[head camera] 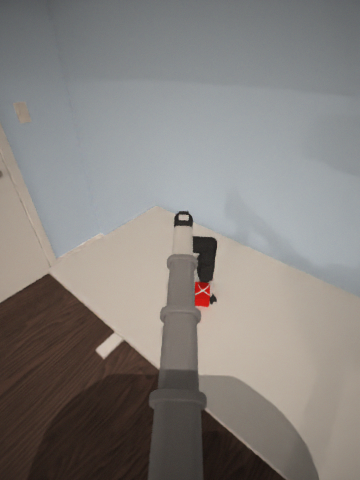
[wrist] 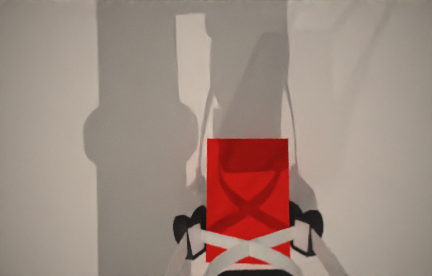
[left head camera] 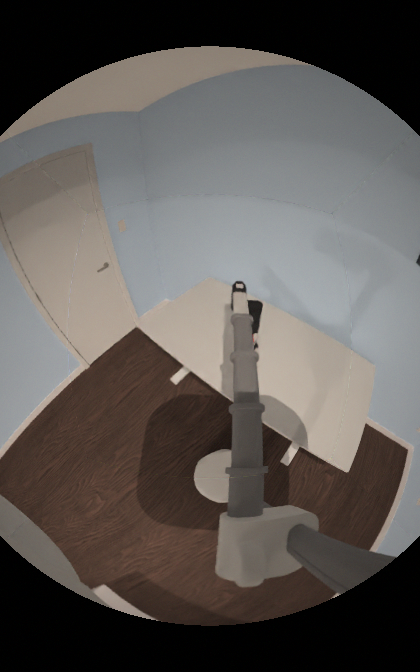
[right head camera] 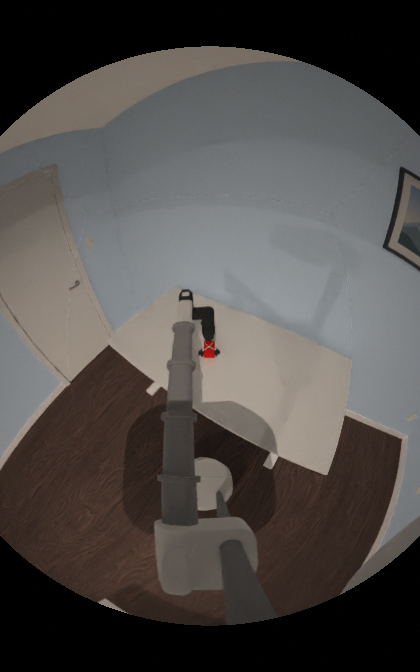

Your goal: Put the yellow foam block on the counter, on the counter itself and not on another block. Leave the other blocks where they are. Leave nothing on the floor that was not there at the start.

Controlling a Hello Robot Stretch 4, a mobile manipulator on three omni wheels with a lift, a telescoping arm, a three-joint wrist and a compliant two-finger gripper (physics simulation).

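Places are measured from the robot's base along level axes (x back, y up, z left), in millimetres.
Where they show: gripper, between the fingertips: (head camera: 201,302) (wrist: 245,220).
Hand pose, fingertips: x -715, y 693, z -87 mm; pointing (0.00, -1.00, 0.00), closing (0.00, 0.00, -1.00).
Note:
After its pixels a point has its place.
A red block (head camera: 202,288) {x -753, y 738, z -91 mm} (right head camera: 209,354) (wrist: 247,185) {x -751, y 740, z -90 mm} is over the white counter (head camera: 280,325) {x -621, y 693, z -390 mm} (left head camera: 300,360) (right head camera: 260,360) (wrist: 40,150) {x -790, y 693, z 107 mm}. My gripper (head camera: 202,299) {x -715, y 693, z -88 mm} (right head camera: 209,352) (wrist: 245,220) {x -715, y 693, z -88 mm} is shut on the red block, with a black fingertip against each long side in the wrist view. The block sits square between the fingertips. What is under the block is hidden. In the left head camera view the arm covers most of the block. The yellow foam block does not show in any view.
The telescoping arm (head camera: 180,345) {x -309, y 1113, z -3 mm} (left head camera: 245,375) (right head camera: 181,390) reaches over the counter and hides part of it. Blue walls stand behind the counter. A door (left head camera: 55,240) (right head camera: 35,260) is at the left. A round white object (left head camera: 212,475) (right head camera: 214,482) is on the dark wood floor.

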